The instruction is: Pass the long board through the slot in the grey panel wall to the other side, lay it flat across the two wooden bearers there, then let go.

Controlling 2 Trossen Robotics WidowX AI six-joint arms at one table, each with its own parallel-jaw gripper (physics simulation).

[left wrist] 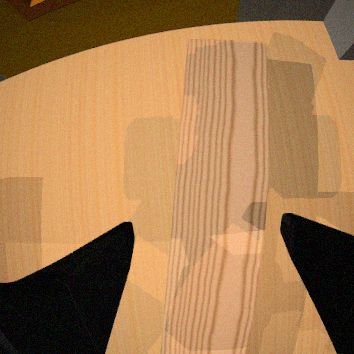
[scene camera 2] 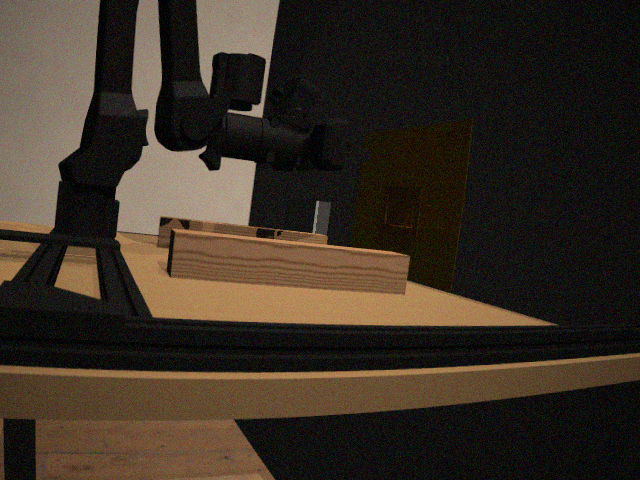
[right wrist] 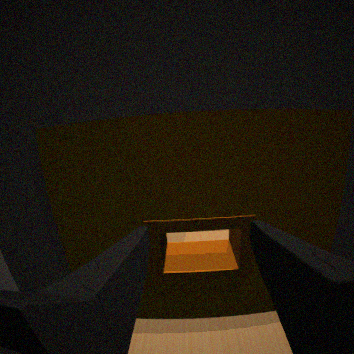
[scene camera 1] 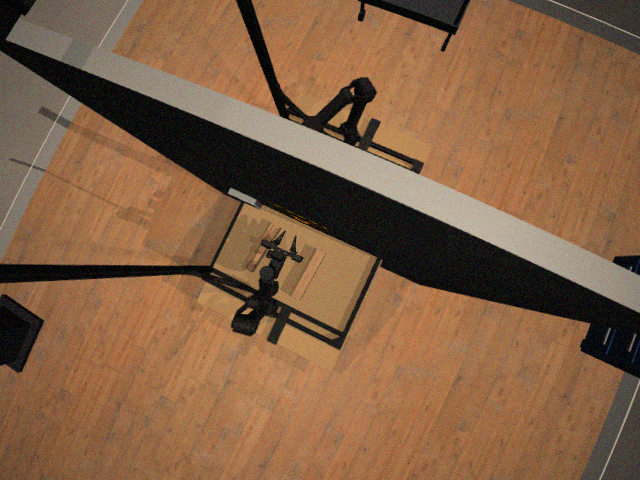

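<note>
The long board (left wrist: 225, 125) lies on the far side's table top in the left wrist view, pointing at the wall. My left gripper (left wrist: 208, 227) is open; its fingertips appear on either side of the board, holding nothing. Their height over the table is unclear. My right gripper (scene camera 1: 288, 236) (right wrist: 199, 232) is open and empty, above the near table and facing the slot (right wrist: 157, 250) (scene camera 2: 389, 206) in the panel wall (scene camera 1: 361, 160) (right wrist: 175, 60). One wooden bearer (scene camera 2: 289, 263) (scene camera 1: 313, 271) lies nearer scene camera 2, the other bearer (scene camera 2: 242, 230) (scene camera 1: 254, 262) behind it. The wall hides the left gripper in scene camera 1.
A yellow-brown panel area (scene camera 2: 439, 206) (right wrist: 100, 175) surrounds the slot. A pale block (scene camera 1: 242, 197) (scene camera 2: 321, 219) stands by the wall at the table edge. A black frame bar (scene camera 2: 310, 346) runs along the near table. A dark blue cabinet (scene camera 1: 610, 343) stands at the right.
</note>
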